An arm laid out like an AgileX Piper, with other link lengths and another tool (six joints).
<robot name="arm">
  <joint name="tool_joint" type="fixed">
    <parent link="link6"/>
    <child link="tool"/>
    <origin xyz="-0.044 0.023 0.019" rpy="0 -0.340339 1.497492"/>
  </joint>
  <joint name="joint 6" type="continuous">
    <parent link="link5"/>
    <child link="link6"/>
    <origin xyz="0 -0.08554 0" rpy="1.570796 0 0"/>
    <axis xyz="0 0 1"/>
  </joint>
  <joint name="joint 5" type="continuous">
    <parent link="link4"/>
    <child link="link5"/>
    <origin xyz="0 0 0" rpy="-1.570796 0 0"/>
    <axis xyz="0 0 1"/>
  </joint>
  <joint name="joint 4" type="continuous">
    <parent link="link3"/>
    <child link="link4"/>
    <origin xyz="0.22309 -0.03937 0" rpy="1.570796 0 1.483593"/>
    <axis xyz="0 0 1"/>
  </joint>
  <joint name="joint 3" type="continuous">
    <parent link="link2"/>
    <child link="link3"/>
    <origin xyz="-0.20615 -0.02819 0"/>
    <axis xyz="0 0 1"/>
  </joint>
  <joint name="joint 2" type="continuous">
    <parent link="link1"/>
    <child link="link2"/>
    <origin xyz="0 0 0" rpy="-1.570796 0 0"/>
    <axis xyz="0 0 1"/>
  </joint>
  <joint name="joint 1" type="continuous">
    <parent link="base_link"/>
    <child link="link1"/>
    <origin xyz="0 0 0.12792"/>
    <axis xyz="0 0 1"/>
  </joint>
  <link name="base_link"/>
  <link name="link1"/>
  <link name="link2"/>
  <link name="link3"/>
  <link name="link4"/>
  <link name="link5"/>
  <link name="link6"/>
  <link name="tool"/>
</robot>
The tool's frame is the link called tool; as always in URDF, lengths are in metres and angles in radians. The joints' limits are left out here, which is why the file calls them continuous.
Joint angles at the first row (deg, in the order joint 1, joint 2, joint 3, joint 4, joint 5, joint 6):
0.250, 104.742, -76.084, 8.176, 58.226, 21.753
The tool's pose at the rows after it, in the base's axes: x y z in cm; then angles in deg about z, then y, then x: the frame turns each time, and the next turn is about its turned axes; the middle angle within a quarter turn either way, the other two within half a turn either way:
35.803, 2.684, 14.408, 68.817, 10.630, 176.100
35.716, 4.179, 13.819, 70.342, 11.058, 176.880
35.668, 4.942, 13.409, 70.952, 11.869, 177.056
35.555, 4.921, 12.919, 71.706, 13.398, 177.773
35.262, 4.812, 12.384, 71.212, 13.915, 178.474
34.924, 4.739, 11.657, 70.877, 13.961, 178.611
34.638, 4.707, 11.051, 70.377, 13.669, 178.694
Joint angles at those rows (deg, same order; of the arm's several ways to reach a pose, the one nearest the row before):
2.270, 106.019, -76.083, 7.853, 58.343, 22.902
4.894, 106.970, -76.085, 7.611, 58.112, 24.241
6.457, 107.633, -76.086, 6.734, 57.804, 25.597
6.684, 108.284, -76.084, 5.459, 58.415, 25.863
6.727, 108.345, -74.938, 5.217, 57.981, 26.647
6.727, 108.345, -72.956, 5.319, 56.118, 26.818
6.728, 108.344, -71.222, 5.763, 54.308, 26.959

